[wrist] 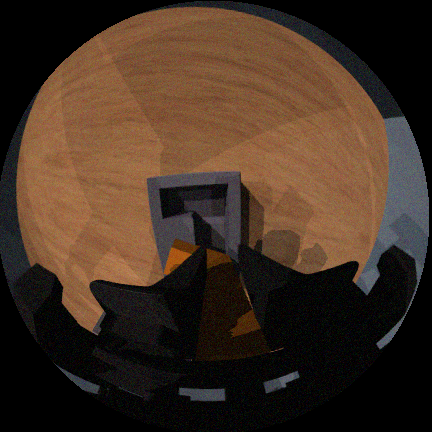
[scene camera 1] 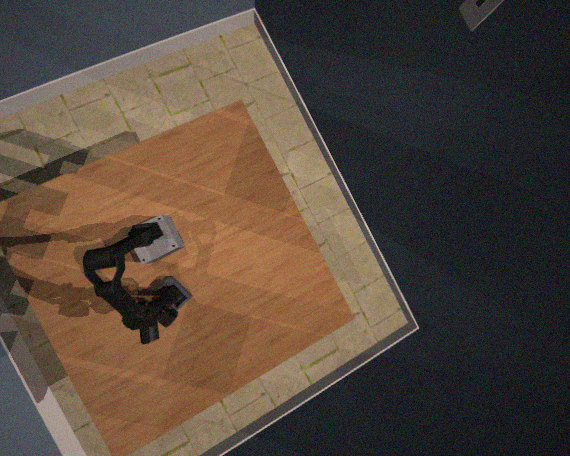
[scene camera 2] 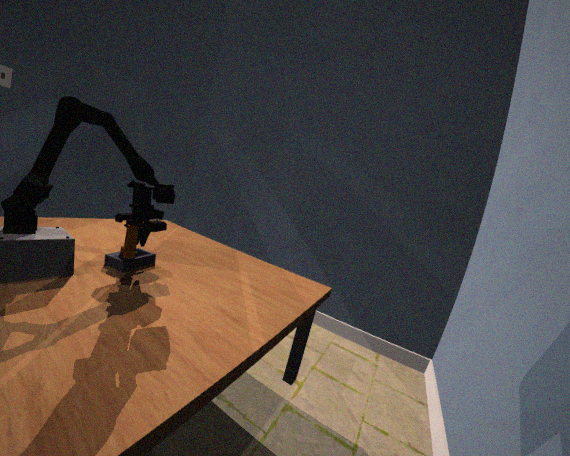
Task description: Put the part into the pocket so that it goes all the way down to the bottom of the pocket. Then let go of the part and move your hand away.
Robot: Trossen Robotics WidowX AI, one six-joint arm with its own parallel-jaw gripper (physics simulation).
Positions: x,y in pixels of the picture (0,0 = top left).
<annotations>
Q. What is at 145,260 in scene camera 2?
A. A dark block with pocket.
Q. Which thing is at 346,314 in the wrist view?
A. My gripper.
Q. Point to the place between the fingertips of my gripper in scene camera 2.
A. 139,245
</annotations>
